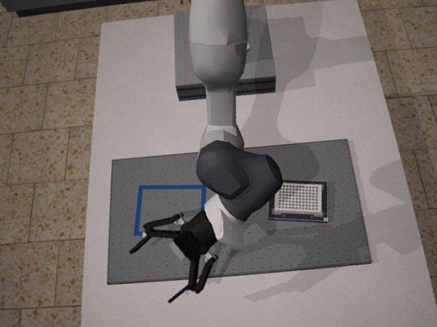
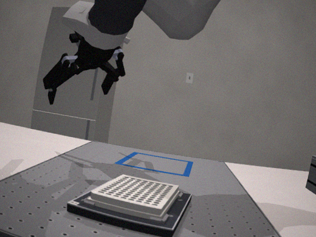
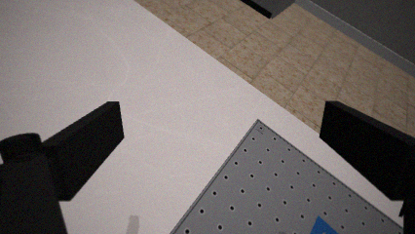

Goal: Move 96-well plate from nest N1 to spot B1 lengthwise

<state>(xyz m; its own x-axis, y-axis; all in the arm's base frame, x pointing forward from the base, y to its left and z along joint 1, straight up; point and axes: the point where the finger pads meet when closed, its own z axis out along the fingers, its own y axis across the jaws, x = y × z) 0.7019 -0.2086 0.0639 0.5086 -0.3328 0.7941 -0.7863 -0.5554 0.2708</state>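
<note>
My hand is 38 cm to the right of the white 96-well plate, 20 cm past it and 11 cm above it. The rest, counted from my hand: black plate nest 38 cm to the left, 20 cm behind, 12 cm below.
</note>
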